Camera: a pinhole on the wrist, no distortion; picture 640 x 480 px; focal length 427.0 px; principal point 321.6 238.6 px. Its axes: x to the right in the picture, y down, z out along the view. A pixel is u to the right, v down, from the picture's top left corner.
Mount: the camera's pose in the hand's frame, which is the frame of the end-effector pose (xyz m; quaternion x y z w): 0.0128 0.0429 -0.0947 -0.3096 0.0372 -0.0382 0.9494
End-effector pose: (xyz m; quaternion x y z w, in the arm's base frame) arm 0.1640 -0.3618 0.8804 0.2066 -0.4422 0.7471 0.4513
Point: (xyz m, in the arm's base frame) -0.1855 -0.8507 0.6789
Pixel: 120 307
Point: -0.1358 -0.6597 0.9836
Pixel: 343 178
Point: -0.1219 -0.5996 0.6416
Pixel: 86 440
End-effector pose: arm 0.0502 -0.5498 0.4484 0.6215 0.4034 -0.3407 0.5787
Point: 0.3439 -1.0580 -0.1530
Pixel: outside the picture
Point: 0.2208 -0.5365 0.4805
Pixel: 379 389
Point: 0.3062 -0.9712 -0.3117
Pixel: outside the picture
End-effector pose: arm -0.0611 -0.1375 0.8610 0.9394 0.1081 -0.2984 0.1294
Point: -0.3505 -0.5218 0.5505
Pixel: 209 80
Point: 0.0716 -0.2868 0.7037
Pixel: 589 202
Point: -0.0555 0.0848 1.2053
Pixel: behind the camera
